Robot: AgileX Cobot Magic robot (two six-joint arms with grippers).
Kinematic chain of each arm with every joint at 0, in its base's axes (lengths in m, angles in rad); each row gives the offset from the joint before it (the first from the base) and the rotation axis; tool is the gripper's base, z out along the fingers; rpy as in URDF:
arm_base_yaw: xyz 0 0 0.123 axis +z
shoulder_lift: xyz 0 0 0 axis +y
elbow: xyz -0.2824 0 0.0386 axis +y
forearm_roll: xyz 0.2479 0 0.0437 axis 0.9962 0 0.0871
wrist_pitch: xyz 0 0 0 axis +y
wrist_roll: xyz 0.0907 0 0.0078 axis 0.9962 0 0.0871
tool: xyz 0 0 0 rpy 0 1.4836 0
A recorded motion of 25 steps. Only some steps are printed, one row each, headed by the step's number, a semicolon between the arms.
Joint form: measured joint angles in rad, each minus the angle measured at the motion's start. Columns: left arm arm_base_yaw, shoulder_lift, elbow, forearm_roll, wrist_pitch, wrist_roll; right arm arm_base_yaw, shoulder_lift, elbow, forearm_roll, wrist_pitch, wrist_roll.
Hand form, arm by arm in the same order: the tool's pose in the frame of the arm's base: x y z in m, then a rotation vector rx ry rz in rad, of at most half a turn. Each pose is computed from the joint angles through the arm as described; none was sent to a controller.
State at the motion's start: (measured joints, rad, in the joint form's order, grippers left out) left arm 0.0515 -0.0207 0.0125 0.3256 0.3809 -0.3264; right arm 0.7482 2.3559 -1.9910 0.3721 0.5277 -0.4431
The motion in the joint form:
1: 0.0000 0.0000 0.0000 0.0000 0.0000 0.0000; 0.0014 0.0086 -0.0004 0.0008 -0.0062 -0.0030
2: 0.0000 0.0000 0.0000 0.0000 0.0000 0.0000; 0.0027 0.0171 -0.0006 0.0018 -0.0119 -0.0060
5: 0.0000 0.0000 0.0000 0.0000 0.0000 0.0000; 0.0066 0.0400 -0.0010 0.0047 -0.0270 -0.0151
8: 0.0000 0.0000 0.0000 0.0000 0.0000 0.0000; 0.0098 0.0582 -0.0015 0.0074 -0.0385 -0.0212
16: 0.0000 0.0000 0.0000 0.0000 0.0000 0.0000; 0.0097 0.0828 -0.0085 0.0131 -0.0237 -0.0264
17: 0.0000 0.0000 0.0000 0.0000 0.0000 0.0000; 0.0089 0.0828 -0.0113 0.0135 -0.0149 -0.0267
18: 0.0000 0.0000 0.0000 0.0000 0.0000 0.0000; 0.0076 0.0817 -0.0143 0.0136 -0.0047 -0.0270
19: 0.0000 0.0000 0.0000 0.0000 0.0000 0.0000; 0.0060 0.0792 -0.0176 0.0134 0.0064 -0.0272
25: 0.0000 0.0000 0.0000 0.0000 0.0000 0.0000; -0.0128 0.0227 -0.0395 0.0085 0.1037 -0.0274
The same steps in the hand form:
1: 0.0509 0.0135 0.1775 -0.1516 1.8318 0.1297; 0.3832 0.3793 0.1810 -1.0892 2.1302 0.5186
2: 0.0509 0.0135 0.1775 -0.1516 1.8318 0.1297; 0.3834 0.3803 0.1768 -1.0921 2.1317 0.5165
5: 0.0509 0.0135 0.1775 -0.1516 1.8318 0.1297; 0.3837 0.3830 0.1654 -1.1012 2.1351 0.5107
8: 0.0509 0.0135 0.1775 -0.1516 1.8318 0.1297; 0.3837 0.3851 0.1564 -1.1075 2.1389 0.5070
16: 0.0509 0.0135 0.1775 -0.1516 1.8318 0.1297; 0.3838 0.3860 0.1444 -1.1245 2.1656 0.5077
17: 0.0509 0.0135 0.1775 -0.1516 1.8318 0.1297; 0.3837 0.3858 0.1448 -1.1285 2.1699 0.5092
18: 0.0509 0.0135 0.1775 -0.1516 1.8318 0.1297; 0.3838 0.3853 0.1458 -1.1327 2.1740 0.5105
19: 0.0509 0.0135 0.1775 -0.1516 1.8318 0.1297; 0.3839 0.3846 0.1475 -1.1367 2.1774 0.5120
25: 0.0509 0.0135 0.1775 -0.1516 1.8318 0.1297; 0.3846 0.3749 0.1796 -1.1584 2.1818 0.5244

